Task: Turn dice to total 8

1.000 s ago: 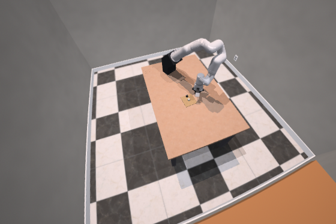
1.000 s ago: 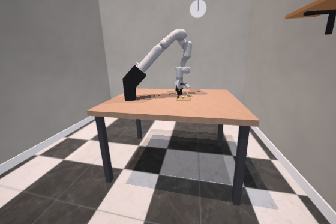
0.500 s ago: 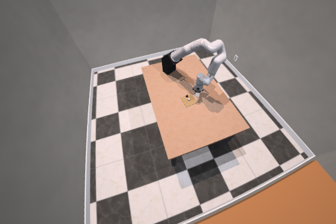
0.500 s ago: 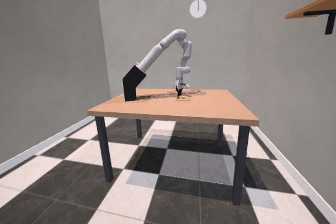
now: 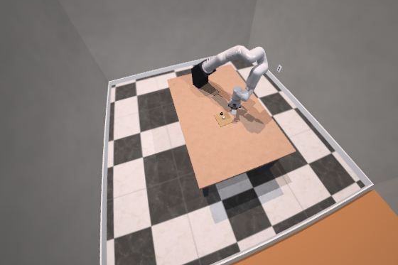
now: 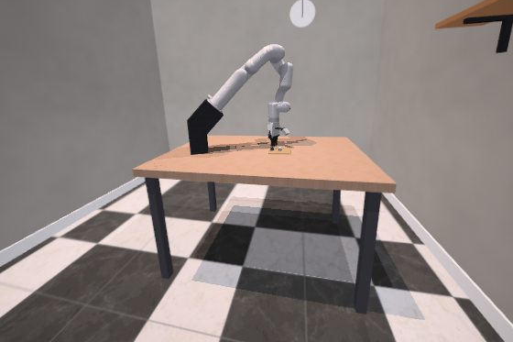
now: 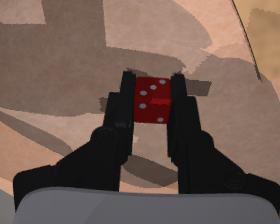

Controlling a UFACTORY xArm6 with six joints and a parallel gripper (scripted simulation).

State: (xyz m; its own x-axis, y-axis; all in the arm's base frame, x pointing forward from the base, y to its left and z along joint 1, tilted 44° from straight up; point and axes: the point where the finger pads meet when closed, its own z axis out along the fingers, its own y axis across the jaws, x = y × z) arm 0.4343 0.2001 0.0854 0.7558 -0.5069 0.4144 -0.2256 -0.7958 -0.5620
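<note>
My gripper is now 1 cm above the red die. Round my hand: white die: 8 cm ahead, 11 cm to the right, 1 cm below; tan mat: 8 cm ahead, 11 cm to the right, 2 cm below.
</note>
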